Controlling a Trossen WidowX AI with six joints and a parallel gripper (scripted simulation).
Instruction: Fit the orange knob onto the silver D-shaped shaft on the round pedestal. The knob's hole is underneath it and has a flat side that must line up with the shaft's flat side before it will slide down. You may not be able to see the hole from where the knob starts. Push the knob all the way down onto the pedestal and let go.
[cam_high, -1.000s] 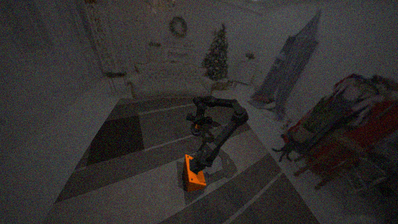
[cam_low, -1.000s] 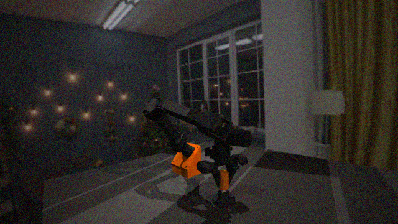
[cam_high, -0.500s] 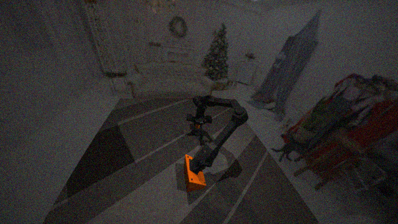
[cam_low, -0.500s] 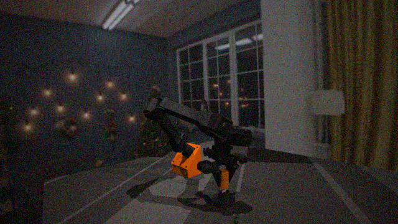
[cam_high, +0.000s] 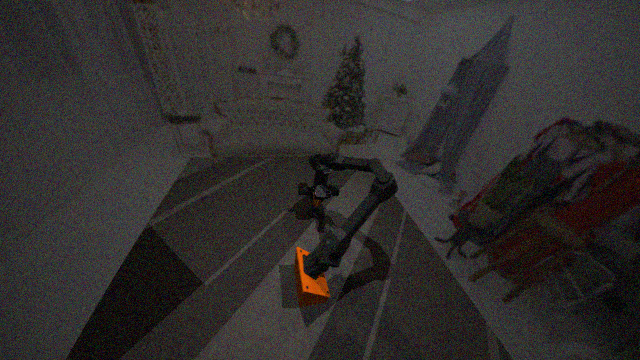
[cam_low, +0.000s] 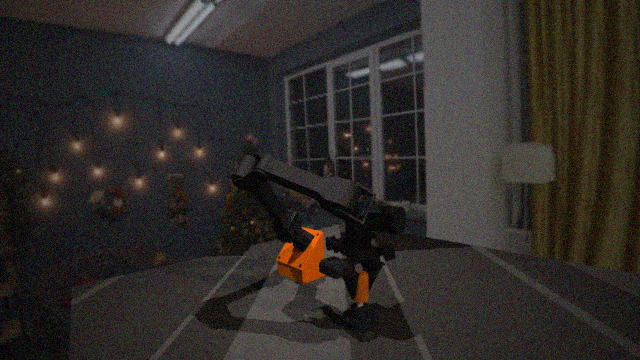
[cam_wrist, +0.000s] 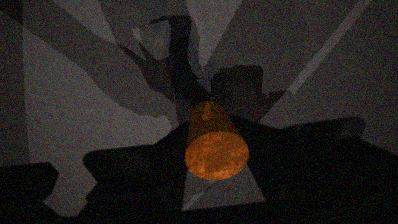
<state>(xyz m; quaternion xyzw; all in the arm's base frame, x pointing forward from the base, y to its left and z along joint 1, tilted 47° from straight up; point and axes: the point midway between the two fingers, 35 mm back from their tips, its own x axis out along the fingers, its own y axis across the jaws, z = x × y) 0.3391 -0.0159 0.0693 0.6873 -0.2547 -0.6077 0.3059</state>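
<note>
Now: gripper tip 3 cm below the orange knob. From my gripper tip the other things lie so: round pedestal (4 cm below).
</note>
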